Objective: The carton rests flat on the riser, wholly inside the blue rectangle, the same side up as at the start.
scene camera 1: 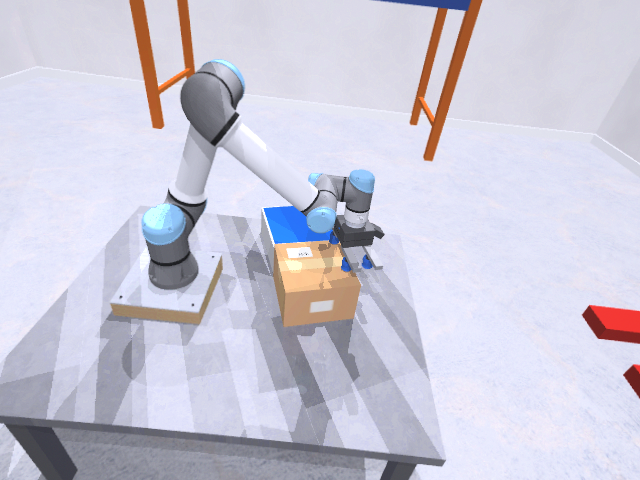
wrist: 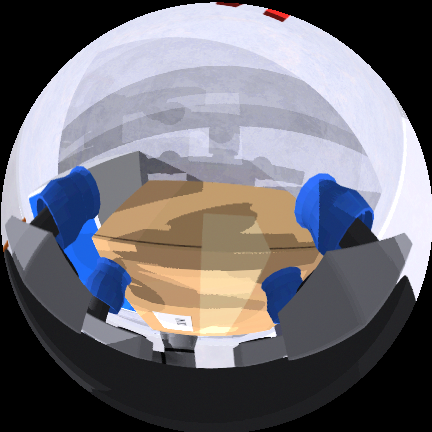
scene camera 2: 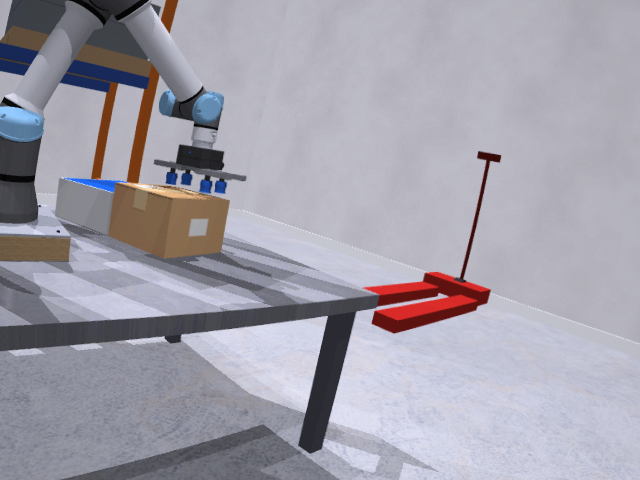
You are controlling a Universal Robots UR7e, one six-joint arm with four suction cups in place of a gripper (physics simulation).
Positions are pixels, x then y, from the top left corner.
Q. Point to a riser with blue rectangle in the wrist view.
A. At 117,176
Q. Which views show the cardboard carton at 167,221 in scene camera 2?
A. Scene camera 1, the wrist view and scene camera 2: all of them.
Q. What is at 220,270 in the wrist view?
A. A cardboard carton.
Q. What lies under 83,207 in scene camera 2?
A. A riser with blue rectangle.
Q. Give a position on my suction head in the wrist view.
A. At 325,208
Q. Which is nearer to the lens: the cardboard carton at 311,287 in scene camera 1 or the riser with blue rectangle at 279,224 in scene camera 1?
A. The cardboard carton.
